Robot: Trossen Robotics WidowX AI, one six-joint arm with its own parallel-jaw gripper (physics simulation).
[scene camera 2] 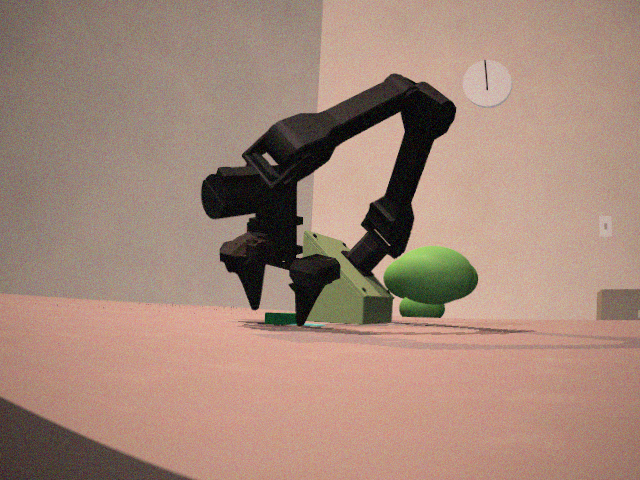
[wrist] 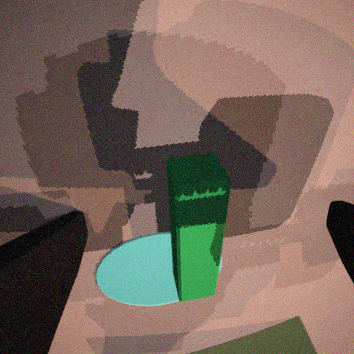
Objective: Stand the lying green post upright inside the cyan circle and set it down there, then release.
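Pixels of known places: gripper, fingertip midpoint: (scene camera 2: 277, 317) (wrist: 208, 218); arm's base, link origin: (scene camera 2: 357, 264).
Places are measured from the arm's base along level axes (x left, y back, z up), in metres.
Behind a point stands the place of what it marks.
The green post (scene camera 2: 278, 318) {x -0.010, y -0.297, z -0.101 m} (wrist: 197, 260) {x -0.010, y -0.272, z -0.093 m} lies on its side. In the wrist view it covers the right part of the cyan circle (wrist: 135, 270) {x 0.019, y -0.257, z -0.109 m}, with its far end reaching beyond the circle. A thin sliver of the circle (scene camera 2: 316, 325) {x 0.029, y -0.250, z -0.109 m} shows in the scene view. My gripper (scene camera 2: 277, 316) {x -0.019, y -0.283, z -0.100 m} (wrist: 208, 218) {x -0.019, y -0.283, z -0.100 m} is wide open and empty, pointing down. In the wrist view its fingers stand left and right of the post with a gap on each side. In the scene view one fingertip is above the post's left end and the other hides its right end.
An olive-green wedge-shaped block (scene camera 2: 377, 310) {x 0.059, y -0.046, z -0.086 m} (wrist: 265, 337) {x -0.030, y -0.116, z -0.102 m} stands beside the circle, near the arm's base. A large rounded green object (scene camera 2: 431, 274) stands at the right, behind the wedge. A grey-brown box (scene camera 2: 620, 304) shows at the far right. Arm shadows lie across the table.
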